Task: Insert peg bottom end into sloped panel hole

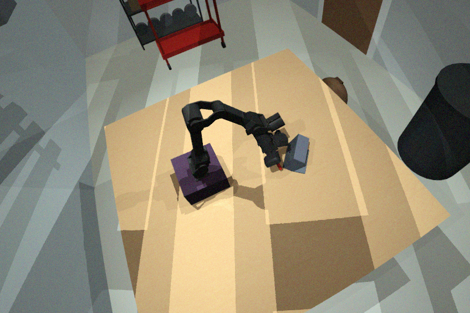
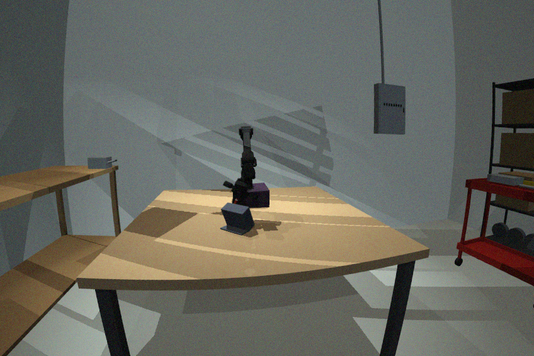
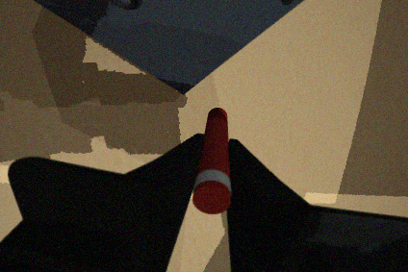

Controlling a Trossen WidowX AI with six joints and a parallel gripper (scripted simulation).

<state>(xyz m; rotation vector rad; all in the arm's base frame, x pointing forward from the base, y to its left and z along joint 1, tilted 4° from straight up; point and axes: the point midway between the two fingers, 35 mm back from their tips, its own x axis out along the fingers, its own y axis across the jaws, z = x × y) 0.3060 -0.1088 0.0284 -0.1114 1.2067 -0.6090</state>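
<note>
The blue-grey sloped panel is 10 cm ahead of my gripper tip, 3 cm below it and 1 cm to the left of it. Round my gripper tip: red peg 1 cm to the left, 1 cm above.
</note>
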